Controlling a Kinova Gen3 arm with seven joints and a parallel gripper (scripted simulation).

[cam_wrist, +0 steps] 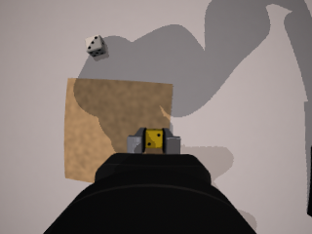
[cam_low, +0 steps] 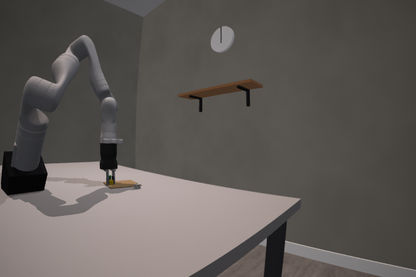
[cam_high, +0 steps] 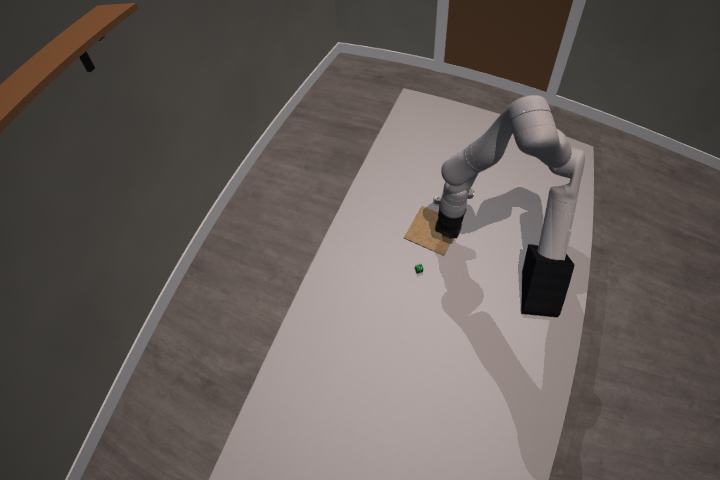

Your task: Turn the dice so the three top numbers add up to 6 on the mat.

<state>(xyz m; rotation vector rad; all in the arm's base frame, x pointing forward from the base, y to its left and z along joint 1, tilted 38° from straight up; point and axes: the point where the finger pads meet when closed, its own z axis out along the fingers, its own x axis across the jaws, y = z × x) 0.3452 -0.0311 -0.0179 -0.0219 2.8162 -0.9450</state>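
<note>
Right now the yellow die is 1 cm below my hand. The rest, counted from my hand: green die 15 cm to the left, 5 cm ahead, 1 cm below; then tan mat 5 cm ahead, 2 cm below; then white die 12 cm to the right, 7 cm ahead, 1 cm below.
</note>
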